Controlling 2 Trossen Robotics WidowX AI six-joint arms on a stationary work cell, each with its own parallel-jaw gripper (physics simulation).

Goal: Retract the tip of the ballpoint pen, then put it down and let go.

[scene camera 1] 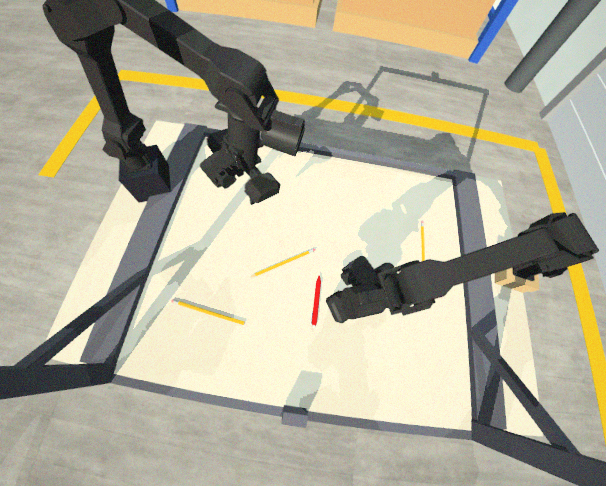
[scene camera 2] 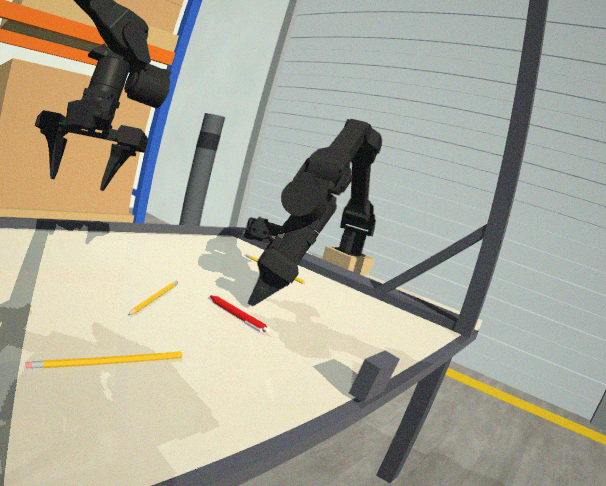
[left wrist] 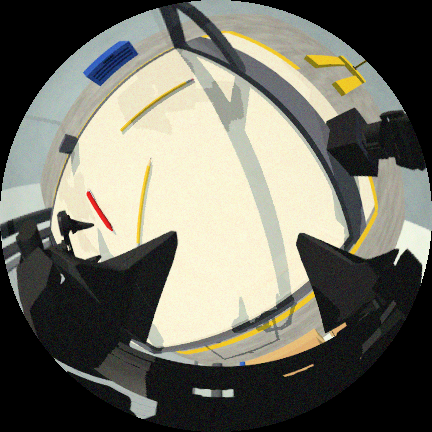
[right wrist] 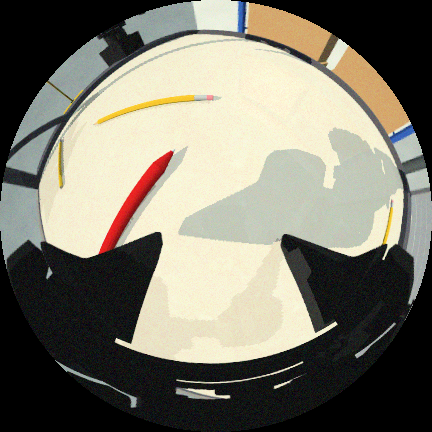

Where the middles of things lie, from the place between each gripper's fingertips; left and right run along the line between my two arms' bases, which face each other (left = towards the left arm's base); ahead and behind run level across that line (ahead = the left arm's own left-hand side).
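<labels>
Small grey block [scene camera 2: 376,371]: 12 cm below my left hand, 24 cm to the right of it, 43 cm behind it. Small tan block [scene camera 2: 359,264]: 4 cm ahead of my left hand, 77 cm to the right of it, 12 cm below it. The red ballpoint pen [right wrist: 153,172] is 14 cm below my left hand, 17 cm behind it and 23 cm to the right of it.
The small grey block is 70 mm to the left of my right hand, 300 mm behind it and 30 mm above it; the small tan block is 170 mm ahead of my right hand, 470 mm to the right of it and 20 mm above it. Red ballpoint pen: my right hand is 50 mm past it and 70 mm to the right of it.
</labels>
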